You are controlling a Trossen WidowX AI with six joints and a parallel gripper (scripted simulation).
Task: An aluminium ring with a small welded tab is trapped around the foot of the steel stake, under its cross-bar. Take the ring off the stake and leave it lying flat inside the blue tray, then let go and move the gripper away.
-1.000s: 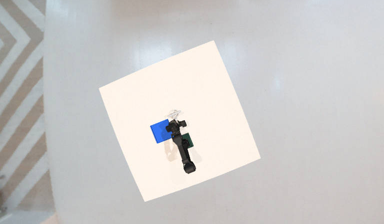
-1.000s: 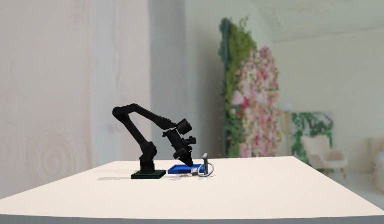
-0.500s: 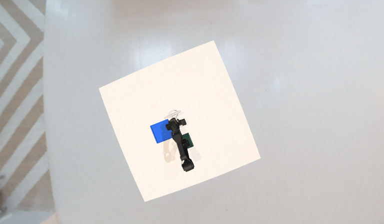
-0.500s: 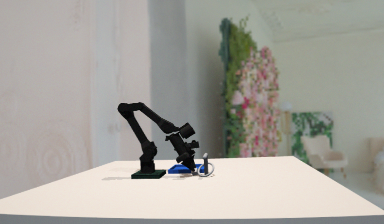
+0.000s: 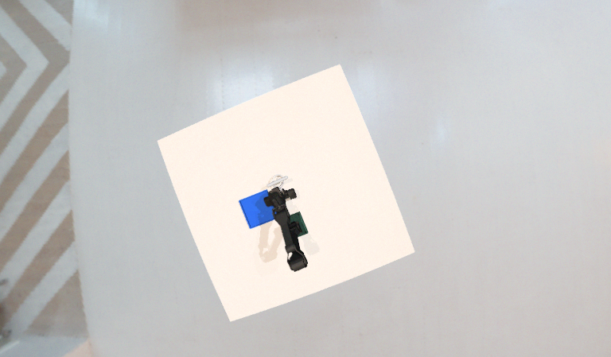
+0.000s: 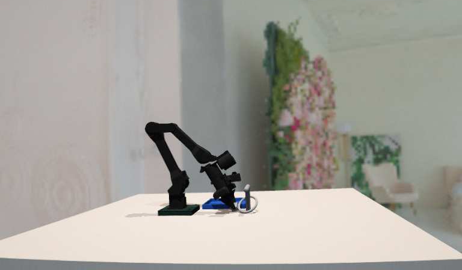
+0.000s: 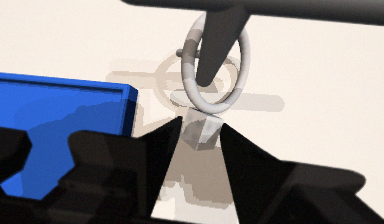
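Right now my gripper tip is 40 mm short of the aluminium ring, 10 mm to the left of it and 20 mm below it. Also, from my gripper tip: blue tray: 80 mm behind, 160 mm to the left, 10 mm below.
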